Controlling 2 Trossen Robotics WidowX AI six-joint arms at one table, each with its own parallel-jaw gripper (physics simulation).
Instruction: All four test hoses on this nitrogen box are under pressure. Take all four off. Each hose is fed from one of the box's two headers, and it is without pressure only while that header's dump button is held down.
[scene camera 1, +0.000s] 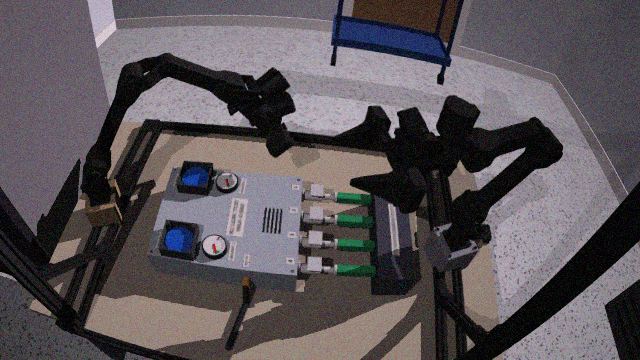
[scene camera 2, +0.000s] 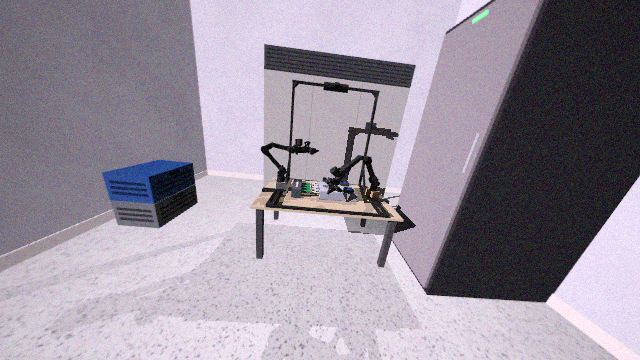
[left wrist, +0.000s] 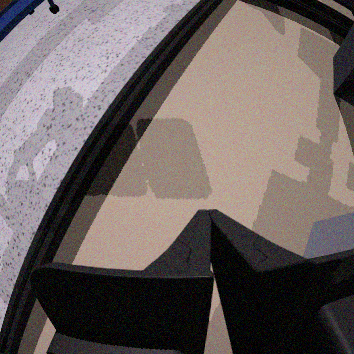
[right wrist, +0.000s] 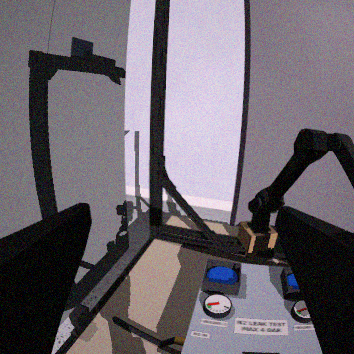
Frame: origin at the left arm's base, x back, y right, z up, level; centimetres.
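Where they show: left gripper, fingertip midpoint: (scene camera 2: 327, 194) (left wrist: 206, 218); right gripper, fingertip midpoint: (scene camera 1: 340, 160) (scene camera 2: 317, 149) (right wrist: 186, 216); left arm's base, origin of the base link: (scene camera 1: 100, 195) (scene camera 2: 373, 190) (right wrist: 258, 226); right arm's base, origin of the base link: (scene camera 1: 456, 239) (scene camera 2: 280, 181).
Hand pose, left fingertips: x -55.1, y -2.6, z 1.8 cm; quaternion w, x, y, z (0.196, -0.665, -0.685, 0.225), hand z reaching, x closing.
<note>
Each offset is from my left fingertips to the top centre of the thing. "spot": to the spot under its first point.
The grey nitrogen box (scene camera 1: 260, 190) (right wrist: 260, 295) (left wrist: 332, 235) lies on the table. Its blue dump buttons, the upper one @(spot: dx +26.1, dy +5.5, dz -0.5 cm) (scene camera 1: 195, 177) and the lower one @(spot: dx +33.4, dy +22.9, dz -0.5 cm) (scene camera 1: 179, 239), sit in black housings beside an upper gauge @(spot: dx +18.2, dy +9.2, dz -0.5 cm) (scene camera 1: 227, 181) and a lower gauge @(spot: dx +25.7, dy +26.7, dz -0.6 cm) (scene camera 1: 214, 246). Several green hoses, from the top one @(spot: dx -10.7, dy +20.5, dz -3.7 cm) (scene camera 1: 354, 198) to the bottom one @(spot: dx -2.5, dy +39.6, dz -3.7 cm) (scene camera 1: 355, 270), line up with grey fittings at the box's right side in scene camera 1. My left gripper (scene camera 1: 280, 147) (left wrist: 206, 218) is shut and empty, above the table beyond the box's back edge. My right gripper (scene camera 1: 345, 159) (right wrist: 186, 216) is open and empty, high near the top hose.
A dark block @(spot: dx -10.0, dy +44.1, dz -2.2 cm) (scene camera 1: 395, 272) stands at the hoses' right ends. A black stick-like object with a brass end @(spot: dx +25.2, dy +42.0, dz -8.8 cm) (scene camera 1: 239, 320) lies in front of the box. Black frame rails (scene camera 1: 215, 129) edge the table. A blue cart (scene camera 1: 390, 40) stands behind the table.
</note>
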